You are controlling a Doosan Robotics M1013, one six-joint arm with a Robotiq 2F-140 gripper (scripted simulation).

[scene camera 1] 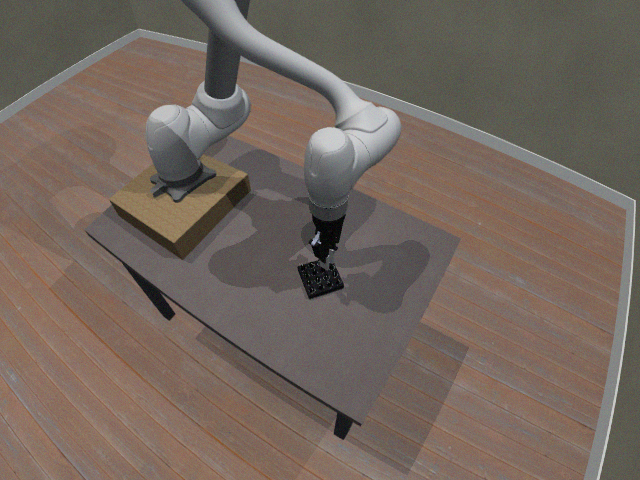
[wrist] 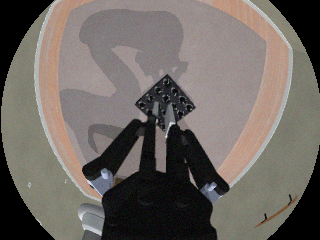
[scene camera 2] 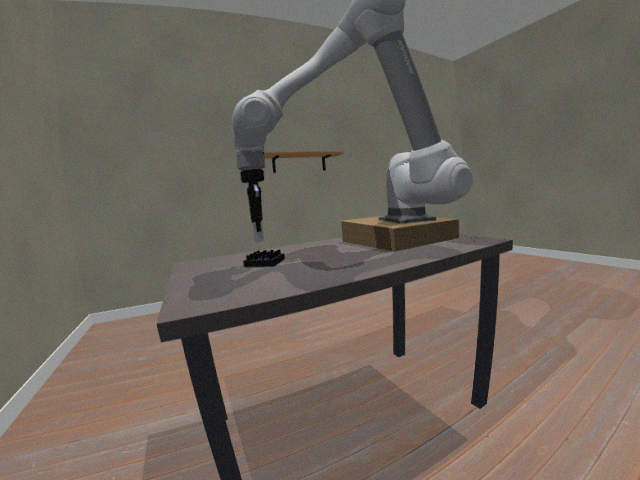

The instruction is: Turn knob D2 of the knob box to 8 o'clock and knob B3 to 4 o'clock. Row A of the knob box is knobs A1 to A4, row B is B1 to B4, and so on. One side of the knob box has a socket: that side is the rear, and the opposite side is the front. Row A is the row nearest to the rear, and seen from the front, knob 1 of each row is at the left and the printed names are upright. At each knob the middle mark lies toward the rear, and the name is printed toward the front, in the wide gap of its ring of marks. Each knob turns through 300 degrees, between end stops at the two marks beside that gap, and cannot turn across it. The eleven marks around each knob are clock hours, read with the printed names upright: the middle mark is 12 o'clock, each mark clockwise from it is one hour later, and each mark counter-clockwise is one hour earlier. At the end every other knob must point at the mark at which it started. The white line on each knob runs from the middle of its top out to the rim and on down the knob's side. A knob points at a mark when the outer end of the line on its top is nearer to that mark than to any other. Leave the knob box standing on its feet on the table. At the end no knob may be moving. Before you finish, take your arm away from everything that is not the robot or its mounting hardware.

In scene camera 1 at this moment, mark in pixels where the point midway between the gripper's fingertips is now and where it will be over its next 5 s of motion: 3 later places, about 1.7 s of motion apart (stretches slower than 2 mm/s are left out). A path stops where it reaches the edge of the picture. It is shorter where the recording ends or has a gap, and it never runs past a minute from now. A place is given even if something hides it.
My gripper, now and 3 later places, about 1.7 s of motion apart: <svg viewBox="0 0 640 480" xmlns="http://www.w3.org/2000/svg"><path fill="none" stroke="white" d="M326 264L335 263L334 271L334 270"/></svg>
